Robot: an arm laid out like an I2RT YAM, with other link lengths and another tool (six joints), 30 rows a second.
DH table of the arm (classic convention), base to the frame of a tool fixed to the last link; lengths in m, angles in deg. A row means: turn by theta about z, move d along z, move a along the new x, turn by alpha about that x. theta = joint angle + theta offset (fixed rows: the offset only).
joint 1: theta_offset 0; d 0.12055; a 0.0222; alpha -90
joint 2: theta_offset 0; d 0; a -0.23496; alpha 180
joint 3: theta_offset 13.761; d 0; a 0.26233; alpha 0
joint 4: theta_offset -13.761; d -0.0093; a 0.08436; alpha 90
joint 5: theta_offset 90; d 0.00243; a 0; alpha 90
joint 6: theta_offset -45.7; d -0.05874; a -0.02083; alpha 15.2
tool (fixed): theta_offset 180; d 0.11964; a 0; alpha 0
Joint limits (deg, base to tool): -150..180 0..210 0..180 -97..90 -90..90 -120..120
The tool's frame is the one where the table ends.
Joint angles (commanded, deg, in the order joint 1, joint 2, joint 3, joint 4, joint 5, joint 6), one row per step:
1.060, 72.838, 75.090, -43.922, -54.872, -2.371
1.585, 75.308, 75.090, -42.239, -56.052, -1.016
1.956, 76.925, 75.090, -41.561, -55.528, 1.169
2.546, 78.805, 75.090, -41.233, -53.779, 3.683
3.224, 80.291, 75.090, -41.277, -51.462, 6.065
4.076, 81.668, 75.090, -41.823, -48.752, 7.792
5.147, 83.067, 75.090, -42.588, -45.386, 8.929
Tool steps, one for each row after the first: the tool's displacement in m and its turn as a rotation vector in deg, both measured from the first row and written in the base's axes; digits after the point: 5 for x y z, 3 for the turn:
0.01074, 0.00274, -0.00755, 1.317, 1.934, 0.886
0.01893, 0.00470, -0.01380, 1.810, 4.682, 0.013
0.02849, 0.00783, -0.02294, 1.562, 8.247, -1.735
0.03614, 0.01136, -0.03150, 0.835, 11.593, -3.814
0.04219, 0.01580, -0.04097, -0.535, 14.692, -5.779
0.04738, 0.02135, -0.05185, -2.738, 17.405, -7.762

